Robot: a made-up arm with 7 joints. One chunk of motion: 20 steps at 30 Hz.
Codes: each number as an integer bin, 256 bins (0 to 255) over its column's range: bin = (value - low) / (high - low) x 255, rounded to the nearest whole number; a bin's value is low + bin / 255 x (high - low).
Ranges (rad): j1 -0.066..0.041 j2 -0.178..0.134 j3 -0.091..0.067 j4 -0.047..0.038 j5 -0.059..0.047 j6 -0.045..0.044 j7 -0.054..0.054
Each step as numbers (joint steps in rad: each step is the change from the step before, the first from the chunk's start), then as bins.
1 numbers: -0.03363 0.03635 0.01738 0.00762 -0.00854 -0.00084 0.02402
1 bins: 77 175 175 164 121 127 184
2 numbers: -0.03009 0.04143 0.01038 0.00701 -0.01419 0.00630 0.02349
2 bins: 86 179 164 162 108 147 183
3 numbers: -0.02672 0.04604 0.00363 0.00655 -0.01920 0.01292 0.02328
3 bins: 94 183 153 161 96 166 182
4 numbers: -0.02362 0.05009 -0.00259 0.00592 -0.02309 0.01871 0.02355
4 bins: 101 186 143 159 86 183 183
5 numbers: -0.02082 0.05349 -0.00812 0.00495 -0.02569 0.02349 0.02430
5 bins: 108 189 134 156 80 196 185
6 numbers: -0.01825 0.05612 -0.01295 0.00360 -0.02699 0.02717 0.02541
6 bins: 114 191 126 152 77 207 187
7 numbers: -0.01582 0.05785 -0.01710 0.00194 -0.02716 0.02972 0.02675
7 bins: 120 193 119 147 77 214 191
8 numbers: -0.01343 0.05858 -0.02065 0.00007 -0.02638 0.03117 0.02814
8 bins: 125 193 114 141 78 218 194
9 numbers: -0.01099 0.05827 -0.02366 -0.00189 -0.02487 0.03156 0.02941
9 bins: 131 193 109 135 82 219 197
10 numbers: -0.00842 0.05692 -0.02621 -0.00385 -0.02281 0.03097 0.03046
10 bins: 137 192 105 129 87 218 199
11 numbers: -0.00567 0.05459 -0.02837 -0.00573 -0.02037 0.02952 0.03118
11 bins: 144 190 101 124 93 214 201
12 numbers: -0.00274 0.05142 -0.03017 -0.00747 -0.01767 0.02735 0.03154
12 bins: 151 188 98 119 99 207 202
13 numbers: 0.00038 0.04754 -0.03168 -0.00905 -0.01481 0.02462 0.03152
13 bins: 158 184 96 114 106 199 202
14 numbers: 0.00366 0.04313 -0.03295 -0.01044 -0.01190 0.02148 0.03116
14 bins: 166 181 94 110 113 190 201
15 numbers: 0.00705 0.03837 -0.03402 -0.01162 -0.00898 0.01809 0.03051
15 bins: 174 177 92 106 120 181 200
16 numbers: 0.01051 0.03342 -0.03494 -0.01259 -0.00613 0.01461 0.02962
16 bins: 182 173 90 103 127 171 197
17 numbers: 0.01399 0.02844 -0.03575 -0.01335 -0.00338 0.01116 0.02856
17 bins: 191 169 89 101 134 161 195
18 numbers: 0.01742 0.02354 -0.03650 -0.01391 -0.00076 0.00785 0.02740
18 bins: 199 165 88 99 140 151 192
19 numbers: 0.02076 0.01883 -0.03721 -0.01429 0.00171 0.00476 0.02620
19 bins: 207 161 87 98 146 143 189
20 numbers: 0.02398 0.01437 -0.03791 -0.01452 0.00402 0.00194 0.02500
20 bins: 214 157 86 97 152 134 187
